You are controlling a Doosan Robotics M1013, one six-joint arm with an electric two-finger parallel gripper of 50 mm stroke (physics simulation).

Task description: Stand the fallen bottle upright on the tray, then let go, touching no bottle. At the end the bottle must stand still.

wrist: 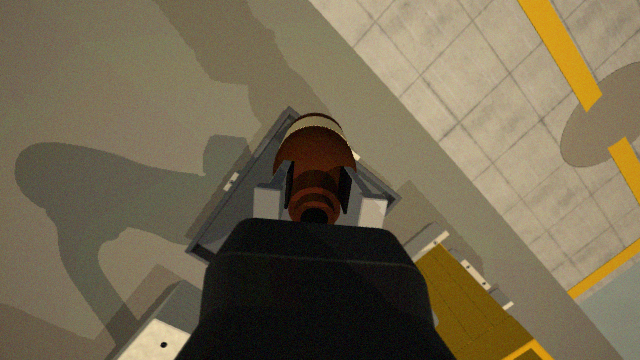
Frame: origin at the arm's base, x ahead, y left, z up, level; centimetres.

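Where they show: gripper, fingertip midpoint: (316, 178).
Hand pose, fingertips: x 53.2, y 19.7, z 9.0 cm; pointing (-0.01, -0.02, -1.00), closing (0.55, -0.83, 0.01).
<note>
Things, the pixels of their top centre, and the offset from my fingertips. "spot": a spot on its surface instead.
- brown bottle, middle of its top: (317, 200) dx -0.3, dy -0.2, dz +3.4 cm
- grey rimmed tray, surface spot: (242, 202) spot: dx -12.5, dy +2.8, dz -14.2 cm
- yellow bin-like object, surface spot: (465, 300) spot: dx -1.0, dy -22.8, dz -3.1 cm
The brown bottle (316, 145) with a cream label band shows in the wrist view, seen from above its mouth, with its base pointing away from the camera. It looks close to upright, though its exact tilt is hard to tell. My gripper (316, 178) is shut on the bottle's neck, one dark pad on each side. The bottle is over the grey rimmed tray (242, 202), near the tray's far corner. The bottle's base is hidden behind its body, so I cannot tell whether it touches the tray floor. The gripper body hides the tray's near part.
A yellow bin-like object (465, 300) with grey brackets is at the lower right. A grey block with a pale top (155, 342) is at the lower left. The table edge runs diagonally on the right, with tiled floor and yellow lines beyond. Shadows fall on the table at left.
</note>
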